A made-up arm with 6 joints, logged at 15 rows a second.
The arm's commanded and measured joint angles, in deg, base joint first. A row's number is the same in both.
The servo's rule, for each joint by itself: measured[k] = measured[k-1] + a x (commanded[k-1-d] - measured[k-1]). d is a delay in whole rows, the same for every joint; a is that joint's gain. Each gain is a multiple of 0.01, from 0.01 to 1. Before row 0 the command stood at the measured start. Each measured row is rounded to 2 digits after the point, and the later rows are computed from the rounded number. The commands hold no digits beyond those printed.
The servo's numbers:
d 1
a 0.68 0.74 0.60 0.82 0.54 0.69
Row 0, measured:
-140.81 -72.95 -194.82 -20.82 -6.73 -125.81
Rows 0 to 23, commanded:
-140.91 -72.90 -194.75 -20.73 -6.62 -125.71
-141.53 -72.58 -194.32 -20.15 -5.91 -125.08
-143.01 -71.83 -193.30 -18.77 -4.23 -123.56
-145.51 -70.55 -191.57 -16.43 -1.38 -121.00
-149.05 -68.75 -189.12 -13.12 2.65 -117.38
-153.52 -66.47 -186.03 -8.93 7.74 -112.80
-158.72 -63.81 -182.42 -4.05 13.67 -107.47
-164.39 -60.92 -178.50 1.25 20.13 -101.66
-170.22 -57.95 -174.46 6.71 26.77 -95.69
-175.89 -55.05 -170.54 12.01 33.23 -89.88
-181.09 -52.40 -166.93 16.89 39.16 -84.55
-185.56 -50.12 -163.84 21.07 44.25 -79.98
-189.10 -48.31 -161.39 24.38 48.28 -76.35
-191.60 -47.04 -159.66 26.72 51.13 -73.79
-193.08 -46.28 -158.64 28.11 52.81 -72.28
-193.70 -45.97 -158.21 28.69 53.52 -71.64
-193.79 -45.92 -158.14 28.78 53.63 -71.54
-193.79 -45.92 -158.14 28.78 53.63 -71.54
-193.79 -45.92 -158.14 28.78 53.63 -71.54
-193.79 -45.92 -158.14 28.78 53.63 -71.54
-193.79 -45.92 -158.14 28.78 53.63 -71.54
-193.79 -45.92 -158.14 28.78 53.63 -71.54
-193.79 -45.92 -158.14 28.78 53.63 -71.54
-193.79 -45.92 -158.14 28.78 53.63 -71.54
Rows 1 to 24, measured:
-140.81 -72.95 -194.82 -20.82 -6.73 -125.81
-140.88 -72.91 -194.78 -20.75 -6.67 -125.74
-141.32 -72.67 -194.50 -20.26 -6.26 -125.28
-142.47 -72.05 -193.78 -19.04 -5.16 -124.09
-144.54 -70.94 -192.45 -16.90 -3.12 -121.96
-147.61 -69.32 -190.45 -13.80 0.00 -118.80
-151.63 -67.21 -187.80 -9.81 4.18 -114.66
-156.45 -64.69 -184.57 -5.09 9.30 -109.70
-161.85 -61.90 -180.93 0.11 15.15 -104.15
-167.54 -58.98 -177.05 5.52 21.42 -98.31
-173.22 -56.07 -173.14 10.84 27.80 -92.49
-178.57 -53.35 -169.41 15.80 33.93 -87.01
-183.32 -50.96 -166.07 20.12 39.50 -82.16
-187.25 -49.00 -163.26 23.61 44.24 -78.15
-190.21 -47.55 -161.10 26.16 47.96 -75.14
-192.16 -46.61 -159.62 27.76 50.58 -73.17
-193.21 -46.14 -158.77 28.52 52.17 -72.11
-193.60 -45.98 -158.39 28.73 52.96 -71.72
-193.73 -45.94 -158.24 28.77 53.32 -71.60
-193.77 -45.93 -158.18 28.78 53.49 -71.56
-193.78 -45.92 -158.16 28.78 53.57 -71.55
-193.79 -45.92 -158.15 28.78 53.60 -71.54
-193.79 -45.92 -158.14 28.78 53.62 -71.54
-193.79 -45.92 -158.14 28.78 53.63 -71.54

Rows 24 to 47, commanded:
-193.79 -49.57 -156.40 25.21 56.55 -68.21
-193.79 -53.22 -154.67 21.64 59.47 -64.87
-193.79 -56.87 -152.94 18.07 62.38 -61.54
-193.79 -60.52 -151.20 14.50 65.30 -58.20
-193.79 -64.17 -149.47 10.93 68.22 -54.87
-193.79 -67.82 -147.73 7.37 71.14 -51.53
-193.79 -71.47 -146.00 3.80 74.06 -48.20
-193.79 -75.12 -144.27 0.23 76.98 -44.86
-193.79 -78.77 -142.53 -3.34 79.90 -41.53
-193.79 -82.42 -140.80 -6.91 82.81 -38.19
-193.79 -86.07 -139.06 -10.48 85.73 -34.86
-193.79 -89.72 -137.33 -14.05 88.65 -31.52
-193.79 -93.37 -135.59 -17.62 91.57 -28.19
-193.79 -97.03 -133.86 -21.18 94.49 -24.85
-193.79 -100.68 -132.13 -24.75 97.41 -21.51
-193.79 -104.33 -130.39 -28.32 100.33 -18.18
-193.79 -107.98 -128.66 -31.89 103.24 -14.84
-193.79 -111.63 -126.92 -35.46 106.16 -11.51
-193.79 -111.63 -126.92 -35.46 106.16 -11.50
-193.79 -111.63 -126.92 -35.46 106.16 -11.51
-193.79 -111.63 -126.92 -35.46 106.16 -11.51
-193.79 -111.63 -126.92 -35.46 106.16 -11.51
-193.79 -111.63 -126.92 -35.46 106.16 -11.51
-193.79 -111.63 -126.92 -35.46 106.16 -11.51
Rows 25 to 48, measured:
-193.79 -45.92 -158.14 28.78 53.63 -71.54
-193.79 -48.62 -157.10 25.85 55.21 -69.24
-193.79 -52.02 -155.64 22.40 57.51 -66.22
-193.79 -55.61 -154.02 18.85 60.14 -62.99
-193.79 -59.24 -152.33 15.28 62.93 -59.68
-193.79 -62.89 -150.61 11.71 65.79 -56.36
-193.79 -66.54 -148.88 8.15 68.68 -53.03
-193.79 -70.19 -147.15 4.58 71.59 -49.70
-193.79 -73.84 -145.42 1.01 74.50 -46.36
-193.79 -77.49 -143.69 -2.56 77.42 -43.03
-193.79 -81.14 -141.96 -6.13 80.33 -39.69
-193.79 -84.79 -140.22 -9.70 83.25 -36.36
-193.79 -88.44 -138.49 -13.27 86.17 -33.02
-193.79 -92.09 -136.75 -16.84 89.09 -29.69
-193.79 -95.75 -135.02 -20.40 92.01 -26.35
-193.79 -99.40 -133.29 -23.97 94.93 -23.01
-193.79 -103.05 -131.55 -27.54 97.85 -19.68
-193.79 -106.70 -129.82 -31.11 100.76 -16.34
-193.79 -110.35 -128.08 -34.68 103.68 -13.01
-193.79 -111.30 -127.38 -35.32 105.02 -11.97
-193.79 -111.54 -127.10 -35.43 105.64 -11.65
-193.79 -111.61 -126.99 -35.45 105.92 -11.55
-193.79 -111.62 -126.95 -35.46 106.05 -11.52
-193.79 -111.63 -126.93 -35.46 106.11 -11.51

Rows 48 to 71, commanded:
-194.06 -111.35 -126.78 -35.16 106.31 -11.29
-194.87 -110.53 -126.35 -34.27 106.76 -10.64
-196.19 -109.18 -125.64 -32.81 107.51 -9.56
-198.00 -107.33 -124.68 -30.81 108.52 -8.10
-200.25 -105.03 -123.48 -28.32 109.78 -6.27
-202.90 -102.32 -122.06 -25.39 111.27 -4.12
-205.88 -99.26 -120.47 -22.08 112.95 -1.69
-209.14 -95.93 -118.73 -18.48 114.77 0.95
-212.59 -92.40 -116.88 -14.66 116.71 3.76
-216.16 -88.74 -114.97 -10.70 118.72 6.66
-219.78 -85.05 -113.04 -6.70 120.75 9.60
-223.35 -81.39 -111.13 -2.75 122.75 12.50
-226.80 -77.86 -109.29 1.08 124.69 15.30
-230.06 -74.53 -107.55 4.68 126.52 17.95
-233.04 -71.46 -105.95 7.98 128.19 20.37
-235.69 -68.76 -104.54 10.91 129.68 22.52
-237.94 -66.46 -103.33 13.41 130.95 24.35
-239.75 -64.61 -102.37 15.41 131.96 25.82
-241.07 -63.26 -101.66 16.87 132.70 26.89
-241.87 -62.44 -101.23 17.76 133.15 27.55
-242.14 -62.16 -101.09 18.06 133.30 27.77
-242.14 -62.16 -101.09 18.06 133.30 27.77
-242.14 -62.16 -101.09 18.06 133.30 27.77
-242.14 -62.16 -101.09 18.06 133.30 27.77
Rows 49 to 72, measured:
-193.79 -111.63 -126.92 -35.46 106.14 -11.51
-193.97 -111.42 -126.84 -35.21 106.23 -11.36
-194.58 -110.76 -126.55 -34.44 106.52 -10.86
-195.67 -109.59 -126.00 -33.10 107.05 -9.96
-197.25 -107.92 -125.21 -31.22 107.84 -8.68
-199.29 -105.78 -124.17 -28.84 108.89 -7.02
-201.74 -103.22 -122.90 -26.01 110.18 -5.02
-204.56 -100.29 -121.44 -22.79 111.68 -2.72
-207.67 -97.06 -119.81 -19.26 113.35 -0.19
-211.02 -93.61 -118.05 -15.49 115.16 2.54
-214.52 -90.01 -116.20 -11.56 117.08 5.38
-218.10 -86.34 -114.30 -7.57 119.06 8.29
-221.67 -82.68 -112.40 -3.62 121.05 11.19
-225.16 -79.11 -110.53 0.23 123.02 14.03
-228.49 -75.72 -108.74 3.88 124.91 16.73
-231.58 -72.57 -107.07 7.24 126.68 19.24
-234.37 -69.75 -105.55 10.25 128.30 21.50
-236.80 -67.32 -104.22 12.84 129.73 23.47
-238.81 -65.31 -103.11 14.95 130.93 25.09
-240.35 -63.79 -102.24 16.52 131.89 26.33
-241.38 -62.79 -101.63 17.54 132.57 27.17
-241.90 -62.32 -101.31 17.97 132.96 27.58
-242.06 -62.20 -101.18 18.04 133.14 27.71
-242.11 -62.17 -101.13 18.06 133.23 27.75

